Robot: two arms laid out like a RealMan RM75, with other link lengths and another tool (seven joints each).
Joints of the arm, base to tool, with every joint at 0 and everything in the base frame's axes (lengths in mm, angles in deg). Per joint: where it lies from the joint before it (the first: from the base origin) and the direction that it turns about. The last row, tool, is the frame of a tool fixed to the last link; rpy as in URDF.
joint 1: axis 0 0 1 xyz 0 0 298.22
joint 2: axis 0 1 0 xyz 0 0 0
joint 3: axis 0 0 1 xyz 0 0 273.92
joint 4: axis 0 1 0 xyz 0 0 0
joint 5: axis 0 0 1 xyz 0 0 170.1
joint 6: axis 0 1 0 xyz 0 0 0
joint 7: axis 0 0 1 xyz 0 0 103.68
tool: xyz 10 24 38 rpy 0 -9.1 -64.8
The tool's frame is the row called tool.
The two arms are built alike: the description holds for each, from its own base.
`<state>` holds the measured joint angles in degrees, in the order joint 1, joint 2, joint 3, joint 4, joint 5, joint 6, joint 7, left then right.
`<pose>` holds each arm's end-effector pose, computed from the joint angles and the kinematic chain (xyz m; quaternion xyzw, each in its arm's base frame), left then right.
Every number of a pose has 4 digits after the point. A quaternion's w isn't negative.
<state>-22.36 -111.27 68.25 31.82 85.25 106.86 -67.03 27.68 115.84 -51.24 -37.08 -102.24 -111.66 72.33</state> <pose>-0.2352 0.2119 0.0803 0.7530 0.5632 0.2256 0.2547 0.2292 0.2263 0.0648 -0.8104 -0.4419 0.3692 0.1079</pose>
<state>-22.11 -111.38 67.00 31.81 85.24 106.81 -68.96 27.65 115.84 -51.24 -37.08 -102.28 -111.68 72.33</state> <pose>-0.2353 0.2136 0.0824 0.7405 0.5766 0.2332 0.2546 0.2293 0.2261 0.0647 -0.8106 -0.4417 0.3691 0.1076</pose>
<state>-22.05 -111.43 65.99 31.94 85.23 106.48 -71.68 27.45 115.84 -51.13 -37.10 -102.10 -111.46 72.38</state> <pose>-0.2348 0.2166 0.0844 0.7253 0.5934 0.2375 0.2557 0.2299 0.2262 0.0649 -0.8115 -0.4399 0.3681 0.1115</pose>
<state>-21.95 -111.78 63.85 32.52 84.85 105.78 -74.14 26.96 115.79 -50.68 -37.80 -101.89 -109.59 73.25</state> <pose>-0.2330 0.2224 0.0875 0.7113 0.6057 0.2550 0.2494 0.2323 0.2301 0.0653 -0.8198 -0.4323 0.3538 0.1260</pose>
